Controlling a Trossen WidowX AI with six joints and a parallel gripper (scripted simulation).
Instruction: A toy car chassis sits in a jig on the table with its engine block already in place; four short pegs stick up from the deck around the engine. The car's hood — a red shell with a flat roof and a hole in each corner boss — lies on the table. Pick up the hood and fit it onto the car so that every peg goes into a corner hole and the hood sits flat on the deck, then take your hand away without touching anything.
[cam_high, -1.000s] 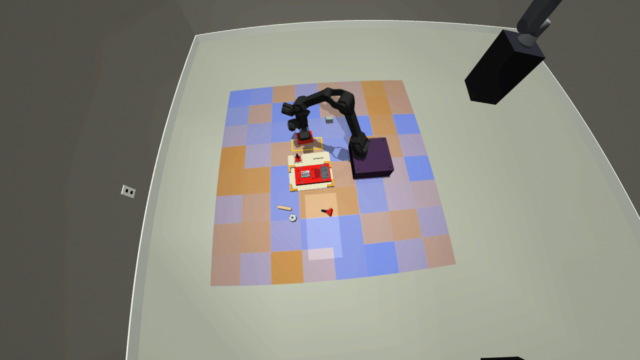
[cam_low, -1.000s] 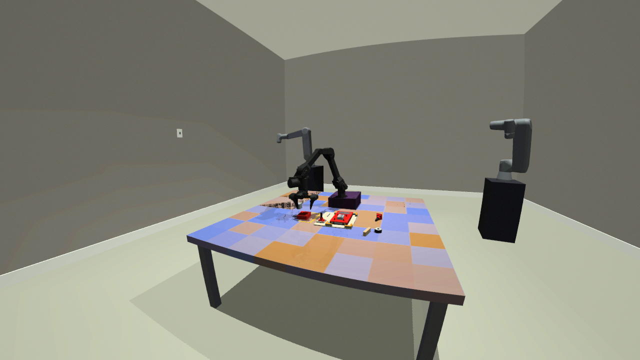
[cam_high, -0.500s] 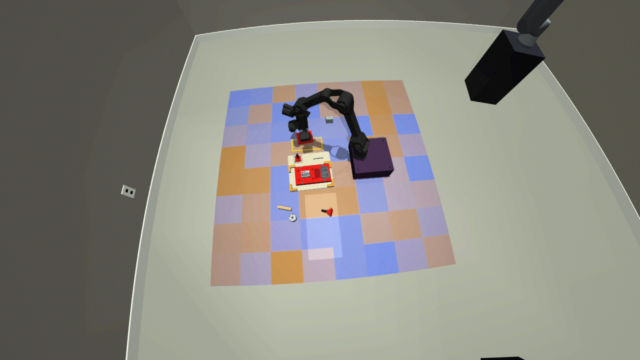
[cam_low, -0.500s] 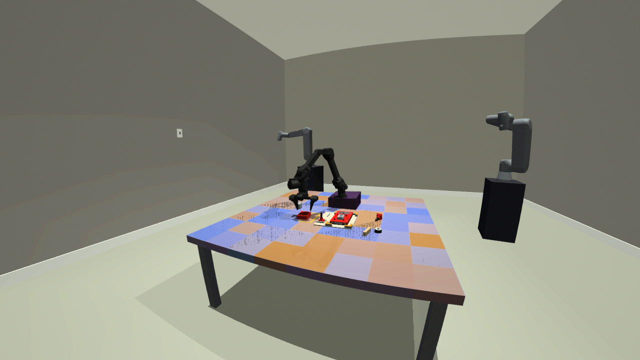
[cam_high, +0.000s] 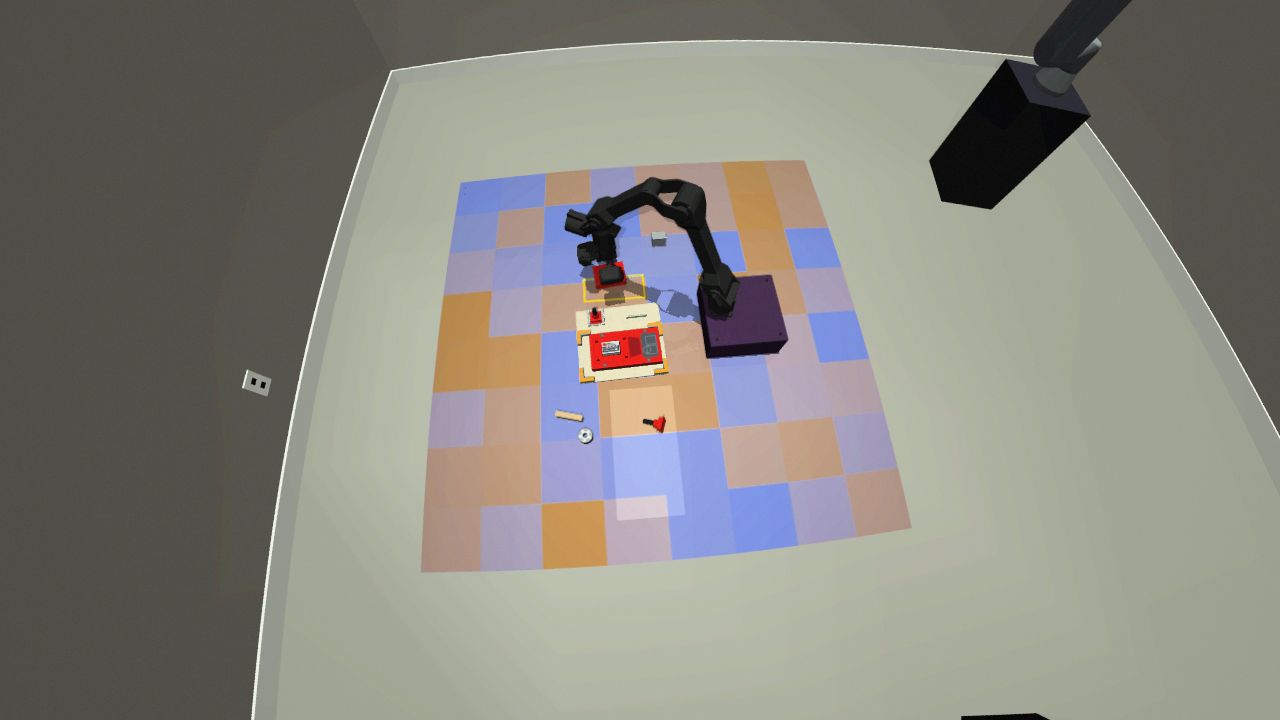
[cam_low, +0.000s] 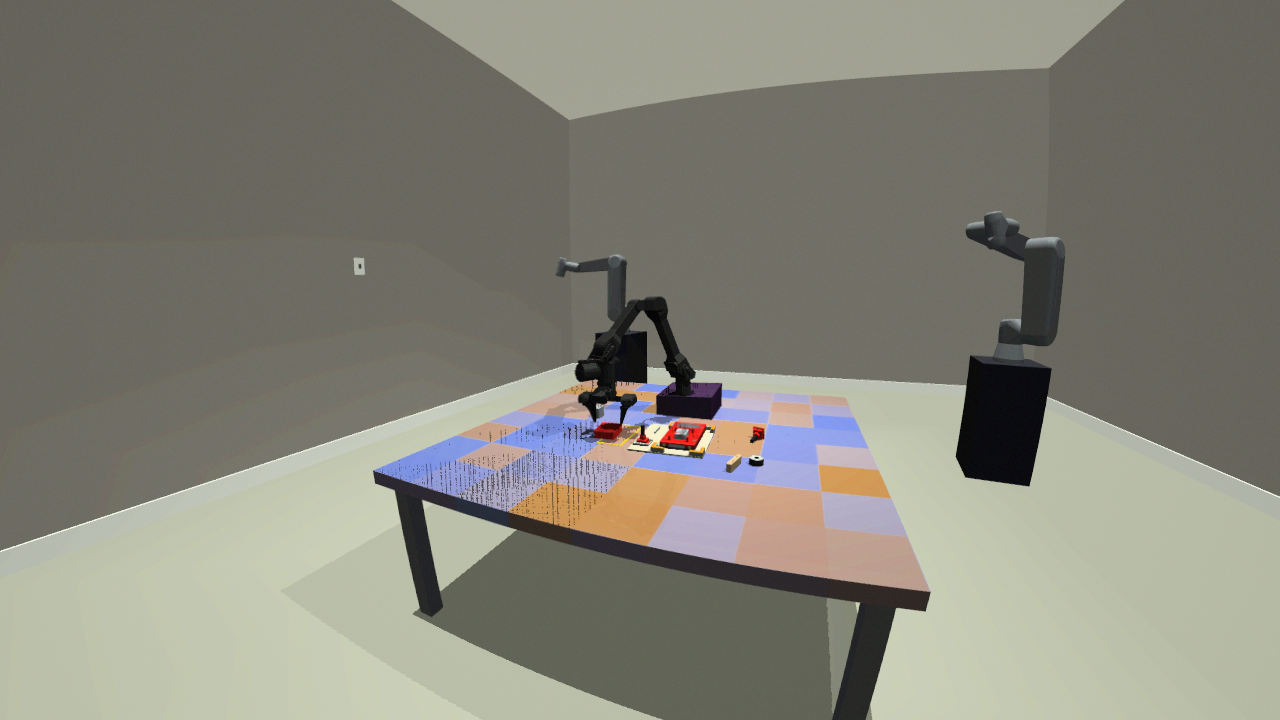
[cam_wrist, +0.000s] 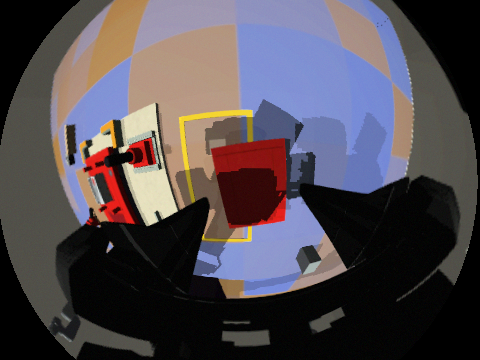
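Now: gripper tip 20 mm above the red hood. From my gripper tip the other things lie so: wooden block: 50 mm ahead, 450 mm to the left, 30 mm below; grey engine block: 40 mm behind, 250 mm to the left, 10 mm below; cream jig: 60 mm behind, 230 mm to the left, 30 mm below.
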